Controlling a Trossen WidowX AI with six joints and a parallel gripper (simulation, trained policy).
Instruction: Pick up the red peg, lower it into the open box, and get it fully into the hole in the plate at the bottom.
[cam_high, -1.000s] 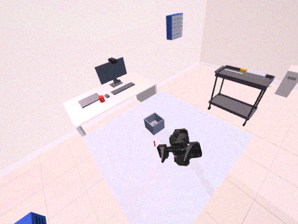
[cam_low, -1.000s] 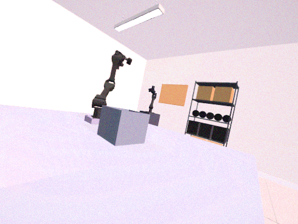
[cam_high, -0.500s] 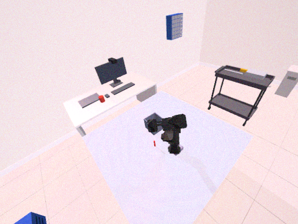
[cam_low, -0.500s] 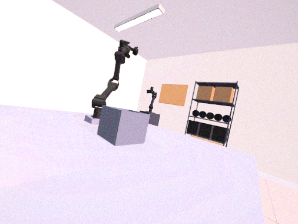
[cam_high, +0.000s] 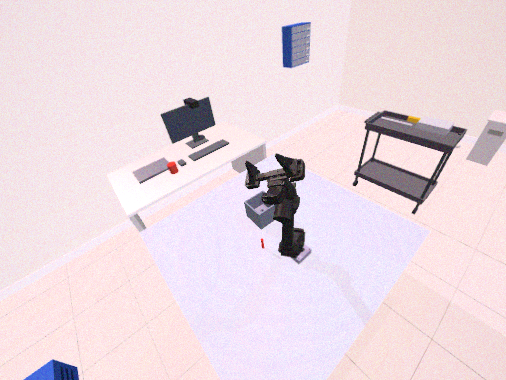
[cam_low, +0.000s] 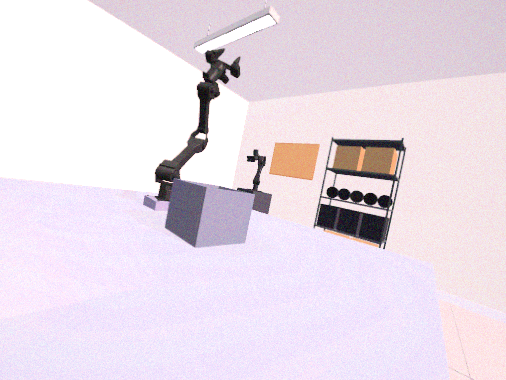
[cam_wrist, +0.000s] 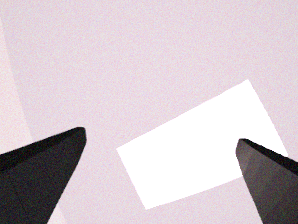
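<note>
Now: the red peg 23 cm ahead of my gripper tip, 8 cm to the right of it and 74 cm below it. The rest, counted from my gripper tip: pale plate (44 cm ahead, 21 cm to the right, 73 cm below).
</note>
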